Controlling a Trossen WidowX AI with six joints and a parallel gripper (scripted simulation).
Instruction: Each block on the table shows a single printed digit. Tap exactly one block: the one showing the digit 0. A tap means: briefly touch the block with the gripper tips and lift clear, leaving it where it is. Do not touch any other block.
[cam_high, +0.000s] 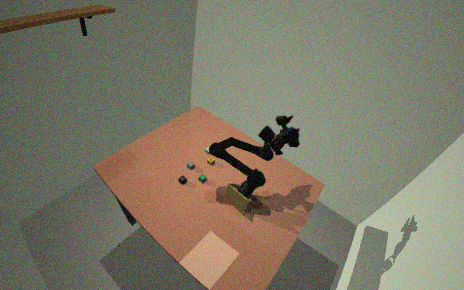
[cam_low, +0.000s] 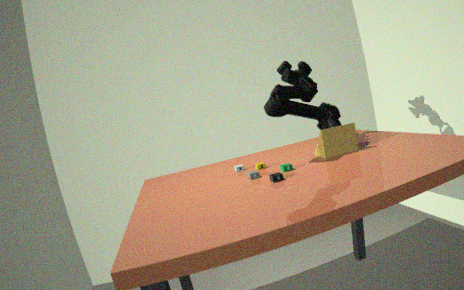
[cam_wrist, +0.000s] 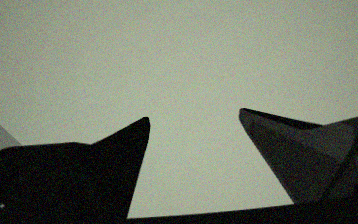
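My gripper tip is 37 cm short of the white block, 33 cm above it and 24 cm to the right of it. The rest, counted from my gripper tip: green block (42 cm to the left, 33 cm below, 24 cm ahead); then yellow block (33 cm below, 30 cm to the left, 30 cm ahead); then grey block (41 cm to the left, 36 cm ahead, 33 cm below).
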